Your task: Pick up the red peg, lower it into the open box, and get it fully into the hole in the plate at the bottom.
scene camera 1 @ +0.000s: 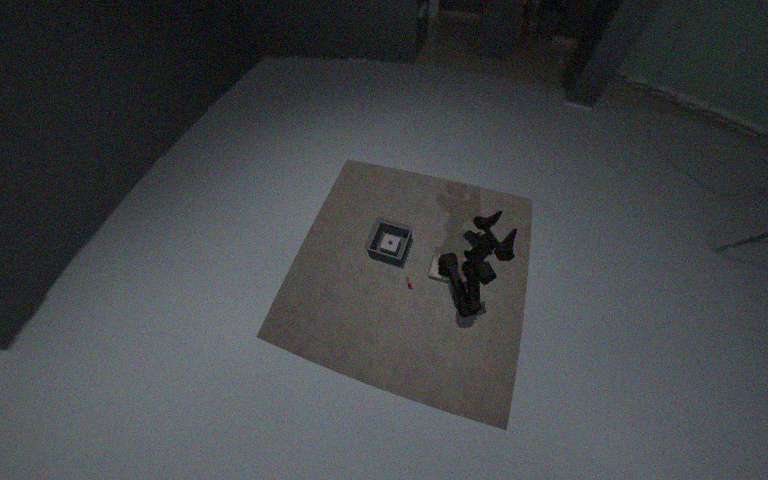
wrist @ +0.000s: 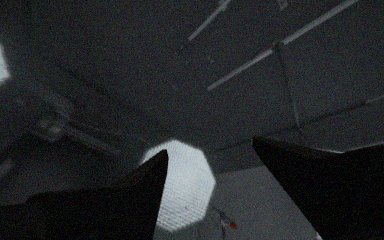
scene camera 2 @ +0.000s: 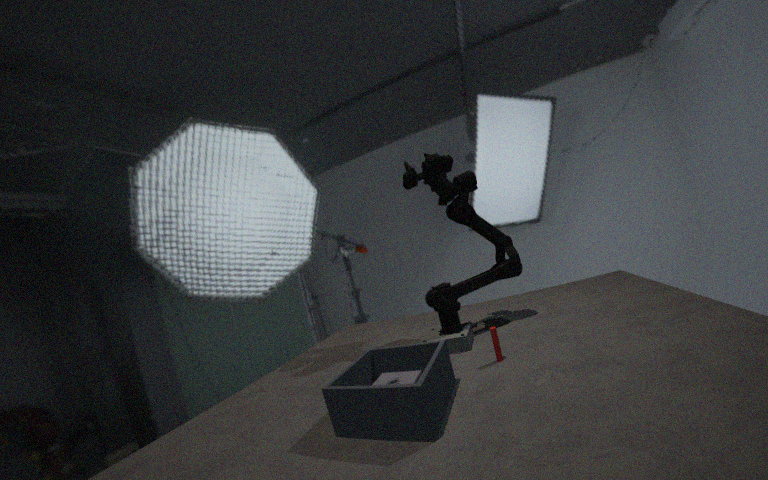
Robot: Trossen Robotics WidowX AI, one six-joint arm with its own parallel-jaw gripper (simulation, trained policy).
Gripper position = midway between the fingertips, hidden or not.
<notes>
In view: my gripper (scene camera 1: 508,219) and a box (scene camera 2: 358,409).
The box shows as well in scene camera 1 (scene camera 1: 405,234). My gripper shows as well in the wrist view (wrist: 210,147) and in scene camera 2 (scene camera 2: 414,157). The wrist view does not show the box: it is out of frame.
</notes>
